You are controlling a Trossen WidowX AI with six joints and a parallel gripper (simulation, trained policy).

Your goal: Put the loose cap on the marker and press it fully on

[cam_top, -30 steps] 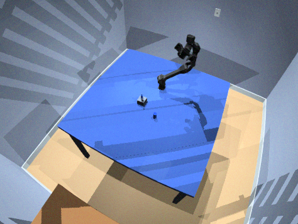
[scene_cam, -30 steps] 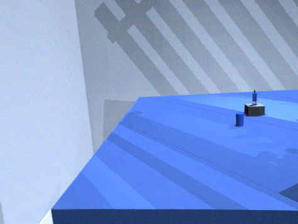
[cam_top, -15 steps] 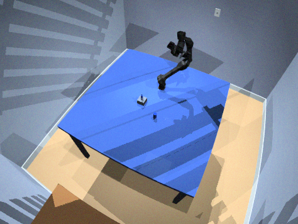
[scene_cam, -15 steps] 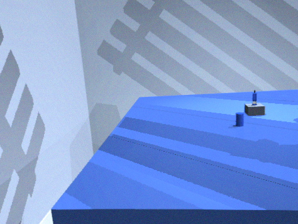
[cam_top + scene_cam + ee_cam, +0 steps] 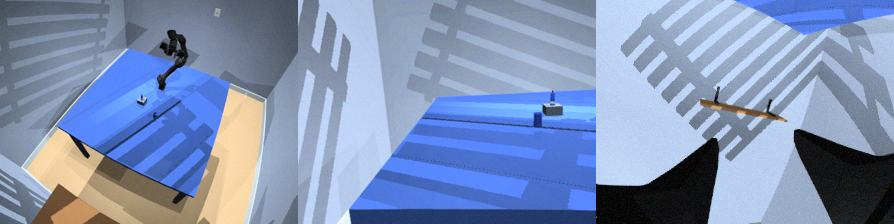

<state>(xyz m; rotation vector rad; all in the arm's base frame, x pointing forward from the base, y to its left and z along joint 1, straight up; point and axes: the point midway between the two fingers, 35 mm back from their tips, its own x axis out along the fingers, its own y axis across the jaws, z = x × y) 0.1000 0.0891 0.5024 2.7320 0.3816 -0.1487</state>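
The blue cap lies 22 cm ahead of my gripper tip and 47 cm below it. From my gripper tip the other things lie so: dark holder block 12 cm ahead, 18 cm to the right, 48 cm below.
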